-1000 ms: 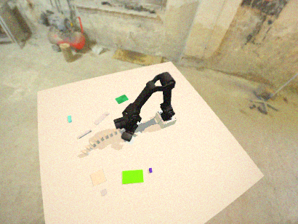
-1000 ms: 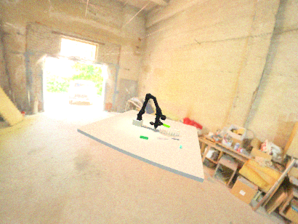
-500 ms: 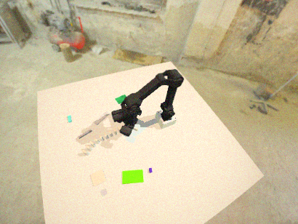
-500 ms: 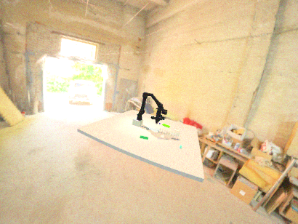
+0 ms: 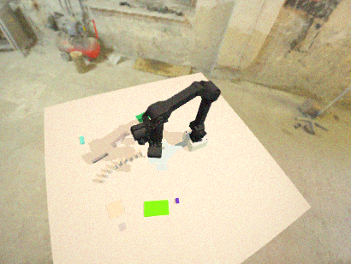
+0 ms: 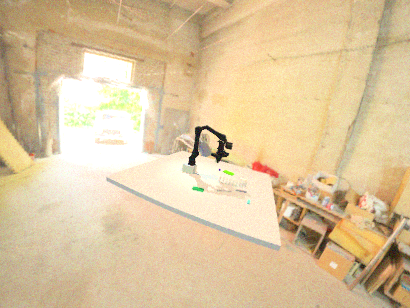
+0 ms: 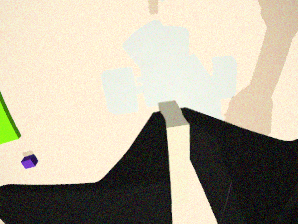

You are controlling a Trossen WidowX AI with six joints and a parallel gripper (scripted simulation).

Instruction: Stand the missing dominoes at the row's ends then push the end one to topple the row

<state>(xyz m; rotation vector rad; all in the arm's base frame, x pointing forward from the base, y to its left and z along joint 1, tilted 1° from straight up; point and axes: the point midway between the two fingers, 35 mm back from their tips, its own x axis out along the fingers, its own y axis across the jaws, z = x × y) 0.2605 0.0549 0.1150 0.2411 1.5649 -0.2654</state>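
Right now the bright green slab is 25 cm to the left of my gripper tip, 15 cm below it and 6 cm ahead of it. From my gripper tip the other things lie so: grey bar: 31 cm ahead, 15 cm below, 9 cm to the right; then beige tile: 25 cm ahead, 21 cm to the left, 15 cm below; then small purple cube: 25 cm to the left, 15 cm below, 5 cm behind.
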